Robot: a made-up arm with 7 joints. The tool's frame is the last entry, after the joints. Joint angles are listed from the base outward. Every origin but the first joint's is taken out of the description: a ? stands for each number. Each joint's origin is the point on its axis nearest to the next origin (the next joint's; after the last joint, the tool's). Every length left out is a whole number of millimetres.
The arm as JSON. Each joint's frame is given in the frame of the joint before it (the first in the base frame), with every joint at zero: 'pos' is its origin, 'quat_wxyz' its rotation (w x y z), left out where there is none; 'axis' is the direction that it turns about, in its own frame. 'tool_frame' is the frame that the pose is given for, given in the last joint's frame.
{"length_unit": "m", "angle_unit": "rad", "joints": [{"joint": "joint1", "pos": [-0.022, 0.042, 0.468], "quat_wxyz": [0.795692, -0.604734, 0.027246, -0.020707], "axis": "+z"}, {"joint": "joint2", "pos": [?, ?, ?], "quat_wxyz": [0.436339, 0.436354, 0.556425, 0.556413], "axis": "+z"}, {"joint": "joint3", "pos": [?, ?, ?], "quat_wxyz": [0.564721, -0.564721, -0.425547, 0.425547], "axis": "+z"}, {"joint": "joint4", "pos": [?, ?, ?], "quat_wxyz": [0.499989, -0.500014, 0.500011, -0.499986], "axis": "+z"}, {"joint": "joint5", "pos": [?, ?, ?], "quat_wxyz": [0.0, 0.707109, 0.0, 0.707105], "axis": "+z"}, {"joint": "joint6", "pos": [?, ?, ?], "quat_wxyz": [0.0, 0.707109, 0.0, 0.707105], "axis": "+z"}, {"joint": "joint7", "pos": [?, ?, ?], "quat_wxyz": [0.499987, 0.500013, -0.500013, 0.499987], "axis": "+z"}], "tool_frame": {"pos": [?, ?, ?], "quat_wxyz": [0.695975, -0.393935, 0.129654, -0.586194]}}
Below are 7 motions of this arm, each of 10 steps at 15 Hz.
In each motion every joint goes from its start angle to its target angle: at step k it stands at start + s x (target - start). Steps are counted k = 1, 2, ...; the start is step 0. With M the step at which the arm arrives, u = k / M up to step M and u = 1 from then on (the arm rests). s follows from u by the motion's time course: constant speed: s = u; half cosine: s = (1 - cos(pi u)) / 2; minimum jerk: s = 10 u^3 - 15 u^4 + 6 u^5.
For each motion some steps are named. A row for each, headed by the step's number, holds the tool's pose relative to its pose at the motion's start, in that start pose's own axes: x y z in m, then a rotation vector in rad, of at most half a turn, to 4 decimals.
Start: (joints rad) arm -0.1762 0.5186 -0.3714 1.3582 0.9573 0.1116 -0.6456
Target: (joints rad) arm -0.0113 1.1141 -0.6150 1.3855 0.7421 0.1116 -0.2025
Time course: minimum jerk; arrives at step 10
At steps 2, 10:
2: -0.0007 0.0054 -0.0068 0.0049 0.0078 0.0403
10: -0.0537 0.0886 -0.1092 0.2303 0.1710 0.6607

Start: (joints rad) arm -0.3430 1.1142 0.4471 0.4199 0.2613 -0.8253 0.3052
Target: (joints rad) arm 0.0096 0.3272 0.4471 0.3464 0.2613 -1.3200 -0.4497
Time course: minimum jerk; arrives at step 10
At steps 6, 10:
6: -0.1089 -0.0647 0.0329 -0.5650 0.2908 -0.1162
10: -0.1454 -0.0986 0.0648 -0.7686 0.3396 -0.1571

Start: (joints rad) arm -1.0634 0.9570 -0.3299 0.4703 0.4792 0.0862 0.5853
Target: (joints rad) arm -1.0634 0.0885 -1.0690 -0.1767 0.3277 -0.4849 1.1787
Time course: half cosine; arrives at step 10
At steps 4, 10:
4: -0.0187 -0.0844 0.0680 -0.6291 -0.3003 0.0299
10: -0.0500 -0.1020 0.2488 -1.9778 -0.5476 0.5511

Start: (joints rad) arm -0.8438 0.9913 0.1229 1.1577 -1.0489 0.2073 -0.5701
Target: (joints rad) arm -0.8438 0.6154 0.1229 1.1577 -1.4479 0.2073 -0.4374
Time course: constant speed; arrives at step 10
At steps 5, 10:
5: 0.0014 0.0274 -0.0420 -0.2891 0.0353 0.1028
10: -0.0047 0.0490 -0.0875 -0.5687 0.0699 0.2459

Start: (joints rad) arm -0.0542 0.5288 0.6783 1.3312 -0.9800 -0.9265 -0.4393
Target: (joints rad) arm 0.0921 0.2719 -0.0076 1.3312 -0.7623 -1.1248 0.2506
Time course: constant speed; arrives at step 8
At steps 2, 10:
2: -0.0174 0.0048 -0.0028 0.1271 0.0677 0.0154
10: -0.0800 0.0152 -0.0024 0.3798 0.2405 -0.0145

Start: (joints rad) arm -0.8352 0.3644 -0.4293 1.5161 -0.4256 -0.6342 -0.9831
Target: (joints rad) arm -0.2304 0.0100 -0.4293 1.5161 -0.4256 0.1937 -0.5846
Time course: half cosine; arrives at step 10
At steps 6, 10:
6: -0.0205 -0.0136 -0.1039 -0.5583 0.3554 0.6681
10: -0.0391 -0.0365 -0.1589 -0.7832 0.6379 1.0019

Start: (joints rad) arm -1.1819 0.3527 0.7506 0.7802 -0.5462 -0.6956 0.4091
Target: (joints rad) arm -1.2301 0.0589 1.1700 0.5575 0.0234 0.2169 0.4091
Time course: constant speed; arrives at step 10
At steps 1, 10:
1: -0.0004 0.0007 -0.0016 0.0599 0.0478 0.0270
10: -0.0074 0.0249 -0.0082 0.7145 0.3991 0.3464

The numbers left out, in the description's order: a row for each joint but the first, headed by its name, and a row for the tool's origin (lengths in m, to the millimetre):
joint2: -0.023 0.011 0.0
joint3: 0.138 -0.028 0.0
joint4: -0.004 -0.028 0.0
joint5: 0.125 0.01 0.0
joint6: 0.03 -0.009 0.0
joint7: 0.011 -0.029 0.0
tool: -0.028 0.014 0.0

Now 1 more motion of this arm.
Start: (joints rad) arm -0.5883 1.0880 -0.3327 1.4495 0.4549 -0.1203 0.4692
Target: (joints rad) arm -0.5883 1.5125 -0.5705 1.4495 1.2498 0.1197 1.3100
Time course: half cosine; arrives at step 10
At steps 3, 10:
3: 0.0058 0.0186 -0.0103 0.2822 -0.1567 0.0169
10: 0.0229 0.1116 -0.0303 1.2039 -0.9064 -0.2291

